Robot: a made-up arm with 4 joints.
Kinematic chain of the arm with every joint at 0, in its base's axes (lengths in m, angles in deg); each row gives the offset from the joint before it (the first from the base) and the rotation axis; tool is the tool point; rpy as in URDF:
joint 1: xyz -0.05 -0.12 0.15 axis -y
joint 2: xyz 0 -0.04 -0.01 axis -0.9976 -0.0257 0.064
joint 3: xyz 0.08 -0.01 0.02 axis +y
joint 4: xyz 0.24 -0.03 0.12 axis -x
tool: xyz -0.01 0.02 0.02 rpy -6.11 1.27 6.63
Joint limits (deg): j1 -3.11..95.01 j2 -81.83..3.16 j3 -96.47..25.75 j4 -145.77..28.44
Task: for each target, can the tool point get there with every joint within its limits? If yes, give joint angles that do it. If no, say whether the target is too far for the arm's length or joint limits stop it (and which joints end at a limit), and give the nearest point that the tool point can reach.
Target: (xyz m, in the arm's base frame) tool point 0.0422 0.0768 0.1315
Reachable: no: joint limits stop it (at a limit: joint 1, joint 2, joint 3, joint 4) | nearest point 0.2937 -0.1697 0.1579 | short by 0.353 m
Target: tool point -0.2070 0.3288 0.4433
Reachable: no: too far | nearest point -0.1944 -0.1574 0.4198 | short by 0.487 m
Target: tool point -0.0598 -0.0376 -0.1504
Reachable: no: joint limits stop it (at a limit: joint 1, joint 2, joint 3) | nearest point -0.2646 -0.1723 0.0417 | short by 0.311 m
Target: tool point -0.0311 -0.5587 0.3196
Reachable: no: too far | nearest point -0.0339 -0.4526 0.2943 | short by 0.109 m
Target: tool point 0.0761 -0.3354 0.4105
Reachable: yes | joints 29.74 -30.74 -21.79 -73.80
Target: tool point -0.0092 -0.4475 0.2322
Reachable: yes | joints 19.22 -68.10 -58.76 -32.28
